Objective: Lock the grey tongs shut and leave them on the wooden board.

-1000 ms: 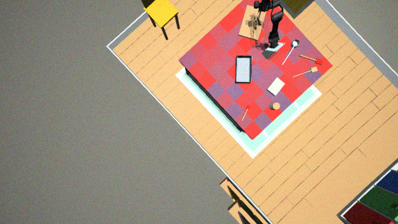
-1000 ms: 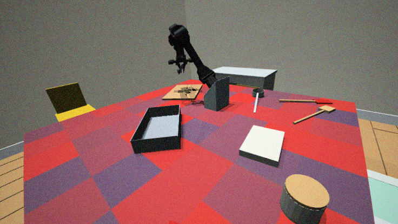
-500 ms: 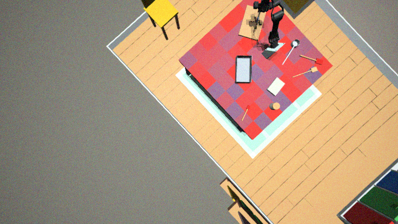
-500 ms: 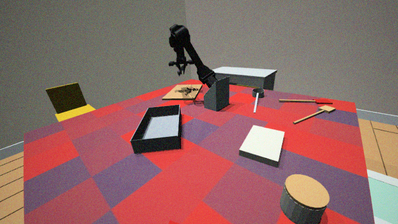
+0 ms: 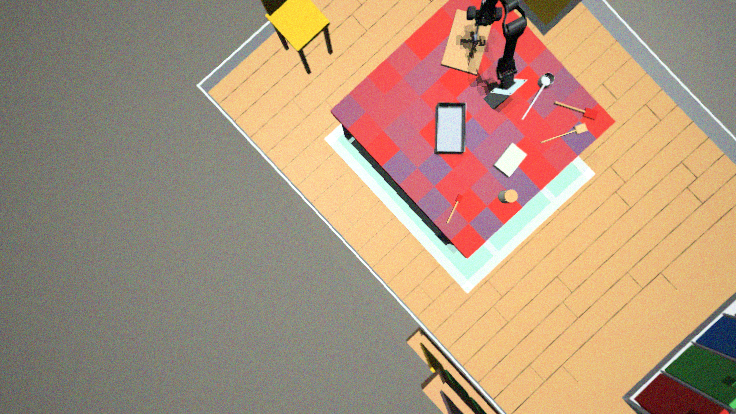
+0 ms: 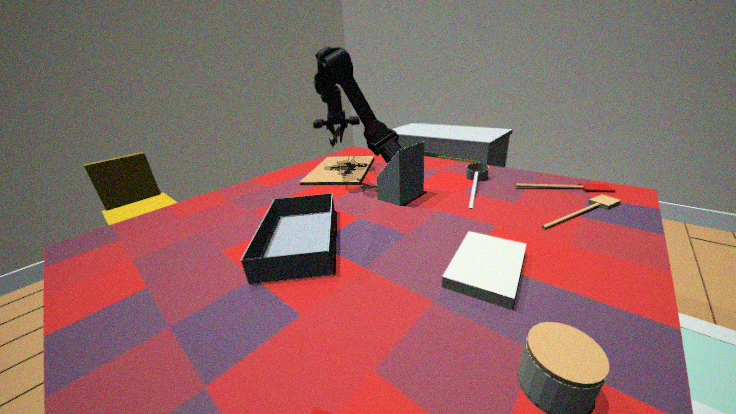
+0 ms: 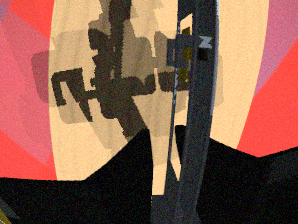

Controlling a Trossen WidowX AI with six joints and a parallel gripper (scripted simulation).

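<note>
The wooden board is 1 cm ahead of my gripper tip and 11 cm below it. The rest, counted from my gripper tip: white block: 25 cm ahead, 77 cm to the left, 11 cm below; grey roasting tin: 44 cm ahead, 37 cm to the left, 9 cm below.
</note>
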